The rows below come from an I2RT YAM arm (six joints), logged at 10 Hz.
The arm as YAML. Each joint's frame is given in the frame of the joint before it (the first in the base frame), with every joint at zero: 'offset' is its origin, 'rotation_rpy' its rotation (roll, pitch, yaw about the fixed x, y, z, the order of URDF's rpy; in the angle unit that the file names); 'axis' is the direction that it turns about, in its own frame. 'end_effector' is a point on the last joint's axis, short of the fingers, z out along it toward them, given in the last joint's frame.
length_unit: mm
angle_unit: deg
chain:
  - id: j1
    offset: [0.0, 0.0, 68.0]
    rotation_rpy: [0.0, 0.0, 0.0]
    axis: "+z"
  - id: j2
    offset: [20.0, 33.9, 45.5]
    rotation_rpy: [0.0, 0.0, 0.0]
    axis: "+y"
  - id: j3
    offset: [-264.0, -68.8, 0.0]
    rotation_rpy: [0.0, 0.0, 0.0]
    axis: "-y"
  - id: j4
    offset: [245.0, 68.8, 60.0]
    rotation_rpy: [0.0, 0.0, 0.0]
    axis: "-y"
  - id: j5
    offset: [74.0, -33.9, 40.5]
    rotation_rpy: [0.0, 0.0, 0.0]
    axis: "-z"
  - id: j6
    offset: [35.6, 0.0, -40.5]
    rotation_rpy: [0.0, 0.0, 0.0]
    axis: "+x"
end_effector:
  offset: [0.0, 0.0, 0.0]
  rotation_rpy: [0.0, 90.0, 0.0]
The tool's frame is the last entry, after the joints.
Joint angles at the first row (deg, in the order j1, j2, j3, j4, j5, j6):
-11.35, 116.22, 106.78, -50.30, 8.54, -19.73
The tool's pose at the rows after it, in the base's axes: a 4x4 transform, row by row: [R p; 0 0 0 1], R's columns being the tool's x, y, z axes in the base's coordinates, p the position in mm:
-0.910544 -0.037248 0.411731 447.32; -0.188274 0.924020 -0.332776 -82.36; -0.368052 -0.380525 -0.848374 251.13; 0 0 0 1
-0.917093 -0.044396 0.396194 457.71; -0.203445 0.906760 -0.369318 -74.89; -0.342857 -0.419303 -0.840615 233.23; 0 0 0 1
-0.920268 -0.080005 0.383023 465.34; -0.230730 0.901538 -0.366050 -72.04; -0.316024 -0.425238 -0.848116 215.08; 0 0 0 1
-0.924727 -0.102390 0.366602 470.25; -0.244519 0.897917 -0.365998 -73.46; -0.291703 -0.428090 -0.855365 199.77; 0 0 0 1
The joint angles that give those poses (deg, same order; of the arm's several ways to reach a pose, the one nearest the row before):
-9.26, 119.72, 106.78, -48.60, 15.20, -20.14
-7.92, 122.35, 106.78, -46.63, 18.13, -20.19
-7.44, 124.81, 106.76, -45.21, 18.26, -21.50
-7.53, 126.87, 106.78, -44.23, 18.35, -22.52

